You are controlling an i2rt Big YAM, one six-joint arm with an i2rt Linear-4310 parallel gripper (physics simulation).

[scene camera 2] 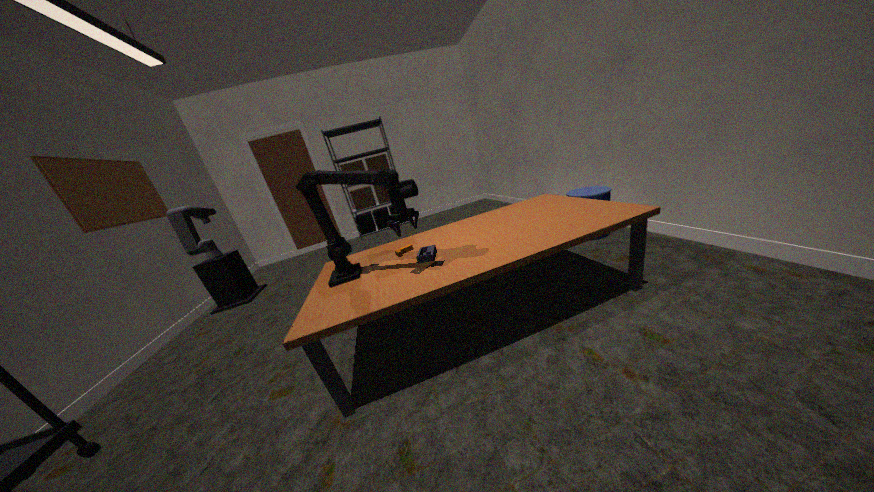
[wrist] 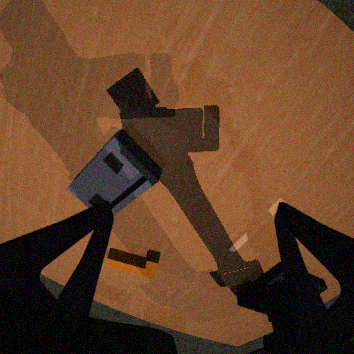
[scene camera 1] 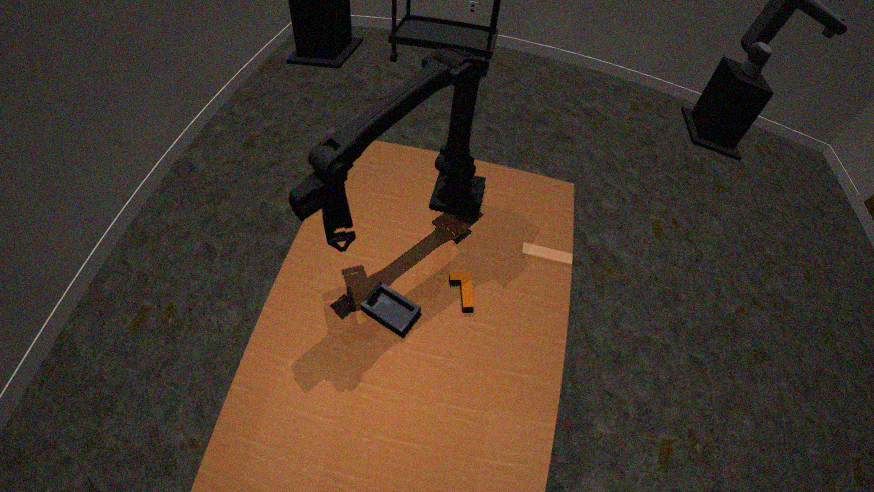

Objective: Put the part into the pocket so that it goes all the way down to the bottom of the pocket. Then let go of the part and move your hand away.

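Places are measured from the arm's base along level axes (x ahead, y left, z up), in centimetres.
Pixels of known places: gripper, fingertip midpoint: [scene camera 2: 408, 232] [wrist: 191, 210] [scene camera 1: 339, 235]; arm's base, link origin: [scene camera 2: 345, 272] [wrist: 281, 297] [scene camera 1: 458, 191].
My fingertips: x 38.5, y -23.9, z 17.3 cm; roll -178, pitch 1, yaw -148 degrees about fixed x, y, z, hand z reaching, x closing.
Ahead of a thing's pixels: the offset from my fingertips to its middle. Level surfaces: height alone.
The orange L-shaped part @(dx -3.3, dy +32.6, dz -18.7 cm) [scene camera 1: 466, 294] [scene camera 2: 403, 250] [wrist: 132, 268] lies flat on the table, apart from the block. The dark grey block with the pocket @(dx +7.3, dy +15.2, dz -18.4 cm) [scene camera 1: 382, 320] [scene camera 2: 426, 254] [wrist: 90, 181] stands on the table beside it, set at an angle. The pocket holds no orange part; its floor shows in scene camera 1. My gripper [scene camera 1: 341, 242] [scene camera 2: 407, 229] [wrist: 191, 210] is open and empty, high above the table. In the wrist view the left finger's tip covers one corner of the block, and the part shows to the right of that finger.
The arm's base [scene camera 1: 457, 194] [scene camera 2: 344, 273] stands on the wooden table @(dz -20.2 cm) [scene camera 1: 379, 433] [scene camera 2: 525, 232] [wrist: 280, 100]. The arm's shadow falls across the table around the block. A pale light strip [scene camera 1: 547, 252] lies near the table's right edge in scene camera 1.
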